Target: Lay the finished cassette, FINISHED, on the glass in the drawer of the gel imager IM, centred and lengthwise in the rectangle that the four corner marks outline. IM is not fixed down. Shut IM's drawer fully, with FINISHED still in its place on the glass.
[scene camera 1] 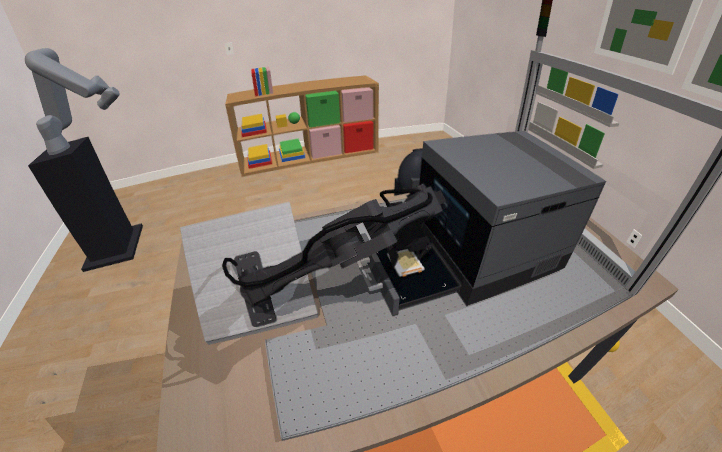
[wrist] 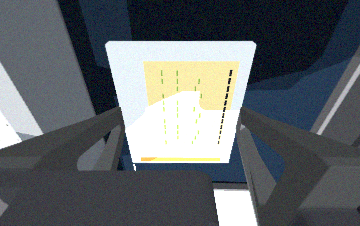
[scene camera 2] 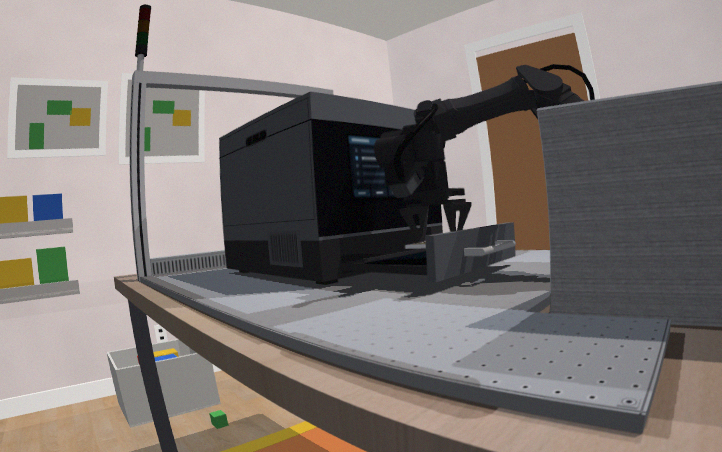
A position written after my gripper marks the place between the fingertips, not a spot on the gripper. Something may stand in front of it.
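Note:
I can see a gel imager IM [scene camera 2: 299, 184] [scene camera 1: 516, 207] [wrist: 335, 129] here. A finished cassette [wrist: 180, 100] is visible to me too. As for my gripper [scene camera 2: 438, 244] [scene camera 1: 405, 262] [wrist: 180, 112], I see it in the wrist view and also from both scene camera 1 and scene camera 2.

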